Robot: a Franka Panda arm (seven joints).
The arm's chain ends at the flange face. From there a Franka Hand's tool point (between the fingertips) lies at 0.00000 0.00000 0.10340 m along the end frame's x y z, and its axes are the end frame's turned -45 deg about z.
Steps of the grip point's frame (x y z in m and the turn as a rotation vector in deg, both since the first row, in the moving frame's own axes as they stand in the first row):
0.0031, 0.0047, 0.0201, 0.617, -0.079, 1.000
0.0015, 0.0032, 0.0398, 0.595, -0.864, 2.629
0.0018, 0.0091, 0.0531, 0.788, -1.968, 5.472
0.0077, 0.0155, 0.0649, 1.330, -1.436, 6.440
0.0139, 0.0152, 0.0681, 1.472, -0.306, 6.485
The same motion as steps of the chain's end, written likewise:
0.0064, 0.0018, 0.0201, 0.380, -0.492, 1.000
0.0052, 0.0009, 0.0398, -0.190, -1.032, 2.629
0.0113, 0.0038, 0.0532, -0.834, -1.949, 5.472
0.0199, 0.0056, 0.0650, -0.075, -1.956, 6.440
0.0228, 0.0025, 0.0681, 0.824, -1.257, 6.485

